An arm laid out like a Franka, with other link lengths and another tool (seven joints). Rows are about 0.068 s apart.
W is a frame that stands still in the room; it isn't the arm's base.
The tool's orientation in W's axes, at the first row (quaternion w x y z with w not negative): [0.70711 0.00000 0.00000 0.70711]
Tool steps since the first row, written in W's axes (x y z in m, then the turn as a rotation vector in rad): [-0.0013 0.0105 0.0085 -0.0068 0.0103 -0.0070]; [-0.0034 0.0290 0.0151 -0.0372 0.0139 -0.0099]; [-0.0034 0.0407 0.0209 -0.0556 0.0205 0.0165]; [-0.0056 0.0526 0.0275 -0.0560 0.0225 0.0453]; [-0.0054 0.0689 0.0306 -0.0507 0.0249 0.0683]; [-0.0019 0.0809 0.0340 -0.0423 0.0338 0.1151]
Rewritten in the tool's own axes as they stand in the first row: [0.0105 0.0013 0.0085 0.0103 0.0068 -0.0070]; [0.0290 0.0034 0.0151 0.0139 0.0372 -0.0099]; [0.0407 0.0034 0.0209 0.0205 0.0556 0.0165]; [0.0526 0.0056 0.0275 0.0225 0.0560 0.0453]; [0.0689 0.0054 0.0306 0.0249 0.0507 0.0683]; [0.0809 0.0019 0.0340 0.0338 0.0423 0.1151]
